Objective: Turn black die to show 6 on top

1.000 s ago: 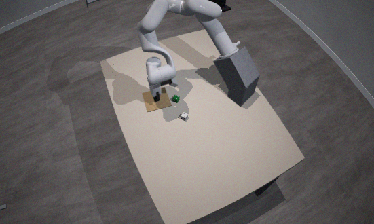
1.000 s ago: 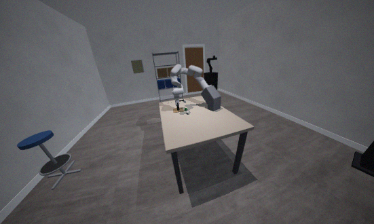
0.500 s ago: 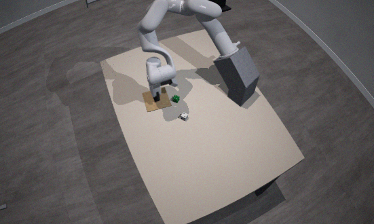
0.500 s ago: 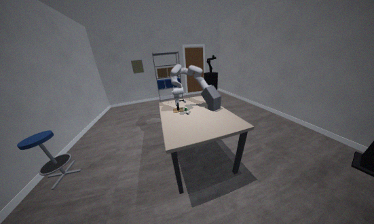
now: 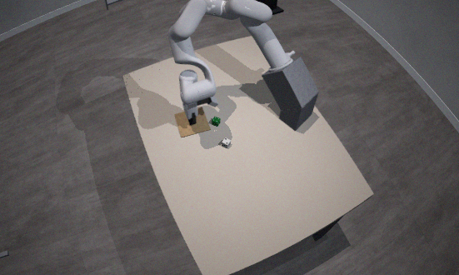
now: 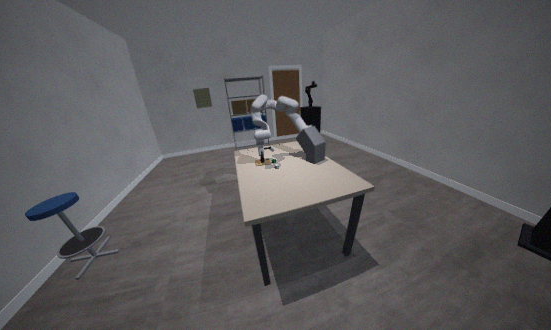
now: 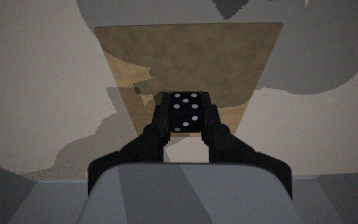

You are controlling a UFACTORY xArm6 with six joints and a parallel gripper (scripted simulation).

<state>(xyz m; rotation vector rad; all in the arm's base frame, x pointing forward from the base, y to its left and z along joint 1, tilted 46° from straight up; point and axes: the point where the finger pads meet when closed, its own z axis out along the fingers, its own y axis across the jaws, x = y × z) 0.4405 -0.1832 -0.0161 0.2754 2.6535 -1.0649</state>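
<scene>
My hand is 1 cm above the black die. The rest, counted from my hand: green die 9 cm behind, 7 cm to the left, 1 cm below; white die 19 cm to the left, 6 cm behind, 1 cm below.
</scene>
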